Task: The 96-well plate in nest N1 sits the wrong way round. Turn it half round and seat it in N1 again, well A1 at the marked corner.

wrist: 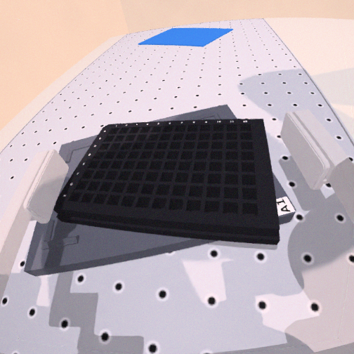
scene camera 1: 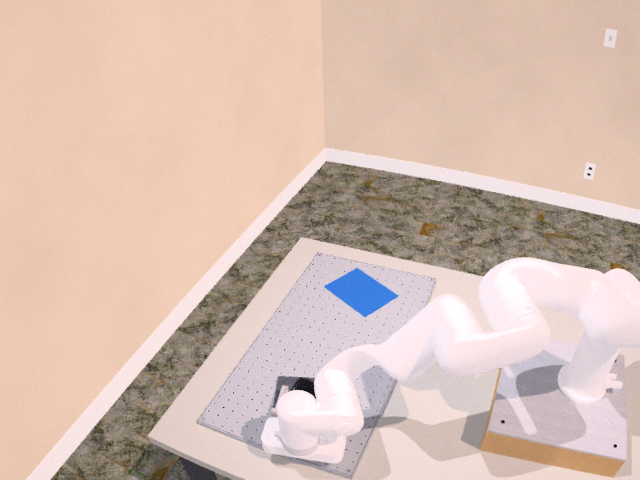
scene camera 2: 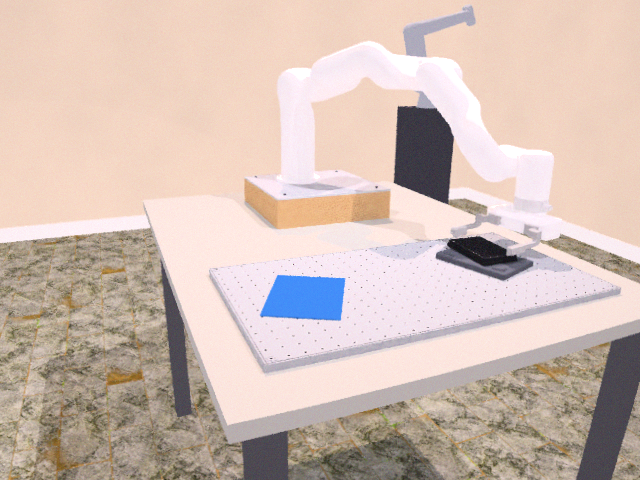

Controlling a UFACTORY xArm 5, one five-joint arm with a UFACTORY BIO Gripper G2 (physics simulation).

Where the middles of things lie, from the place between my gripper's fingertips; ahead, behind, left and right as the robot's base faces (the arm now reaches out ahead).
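My gripper's now 2 cm above the black 96-well plate (scene camera 2: 484, 252) and 1 cm to the right of it. Dark grey nest N1 (scene camera 2: 513, 268) is 3 cm below my hand and 2 cm ahead of it. As for the blue square (scene camera 2: 303, 297), that's 41 cm to the right of my hand, 2 cm ahead of it and 4 cm below it.
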